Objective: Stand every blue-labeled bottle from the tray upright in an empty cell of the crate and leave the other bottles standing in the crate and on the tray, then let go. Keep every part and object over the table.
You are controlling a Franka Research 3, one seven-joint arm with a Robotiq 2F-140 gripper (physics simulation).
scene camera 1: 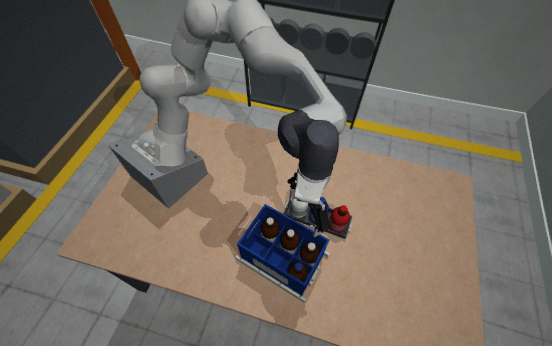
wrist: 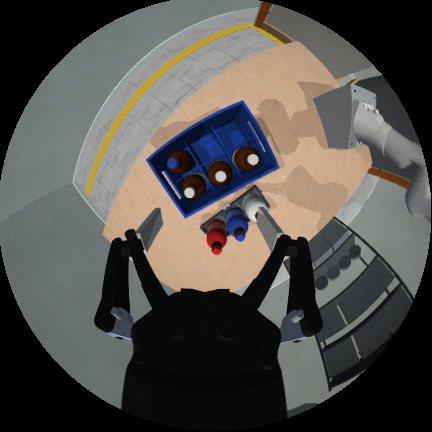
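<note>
On the small dark tray (scene camera 1: 345, 234) (wrist: 205, 228) stand a blue bottle (scene camera 1: 324, 203) (wrist: 236, 221), a red bottle (scene camera 1: 340, 221) (wrist: 216, 232) and a white bottle (scene camera 1: 299, 208) (wrist: 253, 204). The blue one is in the middle, partly hidden by a finger in the scene view. The blue crate (scene camera 1: 296, 283) (wrist: 232, 190) beside the tray holds three white-capped brown bottles and one blue-capped brown bottle (scene camera 1: 298, 272) (wrist: 181, 162), all upright. Two adjacent crate cells are empty. My gripper (scene camera 1: 305, 216) (wrist: 208, 215) is wide open and empty, above the tray area.
Pale rails (scene camera 1: 272, 280) show along the crate's base in the scene view. The arm's grey base (scene camera 1: 175, 182) (wrist: 335, 117) stands on the wooden table (scene camera 1: 410, 250) (wrist: 185, 250). A dark shelf unit (scene camera 1: 372, 62) stands beyond the table.
</note>
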